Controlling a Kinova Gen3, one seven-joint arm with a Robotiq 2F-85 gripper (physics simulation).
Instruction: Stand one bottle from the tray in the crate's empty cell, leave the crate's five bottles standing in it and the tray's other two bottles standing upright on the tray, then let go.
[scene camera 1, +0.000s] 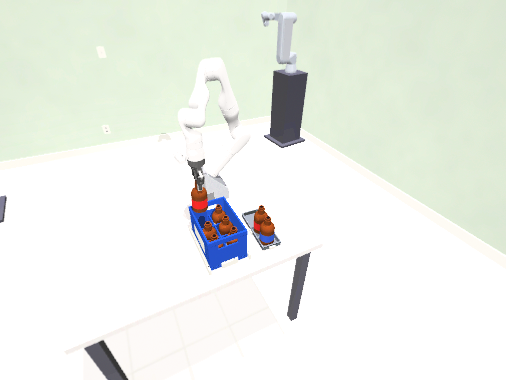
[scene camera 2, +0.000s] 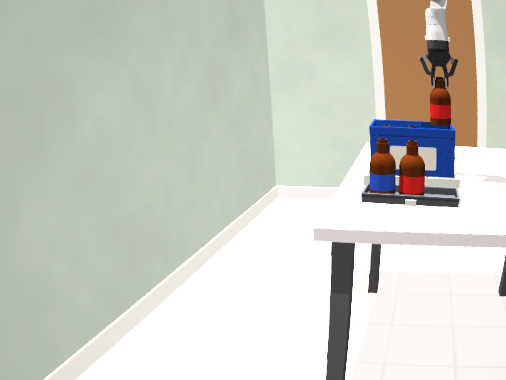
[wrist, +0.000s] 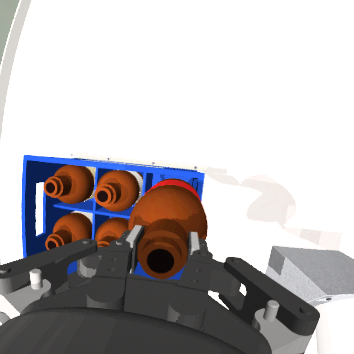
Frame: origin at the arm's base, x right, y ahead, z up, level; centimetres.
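Seen in the pictures: gripper, fingertip midpoint: (scene camera 1: 198, 188) (scene camera 2: 440, 88) (wrist: 164, 239); arm's base at its link origin: (scene camera 1: 209, 172) (wrist: 337, 304).
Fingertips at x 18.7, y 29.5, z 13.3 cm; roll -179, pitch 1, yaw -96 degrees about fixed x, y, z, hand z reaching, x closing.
Note:
Pixels of each thing's top centre, then the offset from my fingertips to it. Level surfaces: height alone.
- brown bottle with a red label, top centre: (wrist: 159, 256) (scene camera 2: 439, 76) (scene camera 1: 197, 181) dx +0.3, dy +0.0, dz +3.8 cm
- blue crate at its top centre: (wrist: 98, 228) (scene camera 2: 412, 124) (scene camera 1: 216, 217) dx -2.9, dy +10.4, dz -11.7 cm
- red-label bottle at its top centre: (scene camera 2: 412, 140) (scene camera 1: 261, 206) dx -26.4, dy +13.4, dz -13.3 cm
- blue-label bottle at its top centre: (scene camera 2: 382, 139) (scene camera 1: 268, 217) dx -24.4, dy +21.7, dz -13.3 cm
- tray at its top centre: (scene camera 2: 412, 190) (scene camera 1: 260, 226) dx -26.2, dy +13.2, dz -26.7 cm
- white table at its surface level: dz -29.3 cm
My gripper (scene camera 1: 200, 186) (scene camera 2: 440, 82) (wrist: 164, 239) is shut on the neck of a brown bottle with a red label (scene camera 1: 199, 200) (scene camera 2: 440, 107) (wrist: 169, 212). The bottle hangs upright, its base about level with the rim of the blue crate (scene camera 1: 228, 254) (scene camera 2: 412, 132) (wrist: 24, 200), over the end with the empty cell. Its base is partly hidden by the rim in scene camera 2. Several brown bottles stand in the crate's other cells. A red-label bottle (scene camera 1: 259, 220) (scene camera 2: 412, 170) and a blue-label bottle (scene camera 1: 267, 231) (scene camera 2: 382, 167) stand upright on the tray (scene camera 1: 247, 216) (scene camera 2: 435, 201).
The tray lies beside the crate on the white table (scene camera 1: 150, 295) (scene camera 2: 400, 220). The table's front edge is near both. The arm's base (scene camera 1: 217, 186) stands behind the crate. A second arm on a dark pedestal (scene camera 1: 287, 107) stands far off at the back right.

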